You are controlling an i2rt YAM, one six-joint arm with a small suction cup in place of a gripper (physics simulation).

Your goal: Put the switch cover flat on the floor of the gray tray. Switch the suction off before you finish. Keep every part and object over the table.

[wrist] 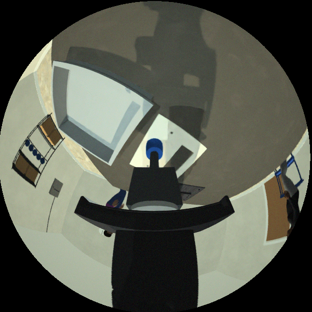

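The switch cover (166, 131) is a thin off-white plate with a rectangular opening and a small dark hole. It hangs on my blue suction cup (154, 149), which touches its face, left of the opening. The cover is raised above the table, and shadows of the arm lie on the table beyond it. The gray tray (89, 142) is an open, shallow box with raised walls, to the left of the cover in the wrist view. The cover shows beside the tray's near right corner, outside its walls. Part of the cover is hidden behind the cup and the black arm.
A dark gray slotted plate (192, 191) shows partly behind the arm, at the lower edge of the brown-gray table (250, 100). Beyond the table are a wall rack at the left, and a person and a blue frame (298, 172) at the right.
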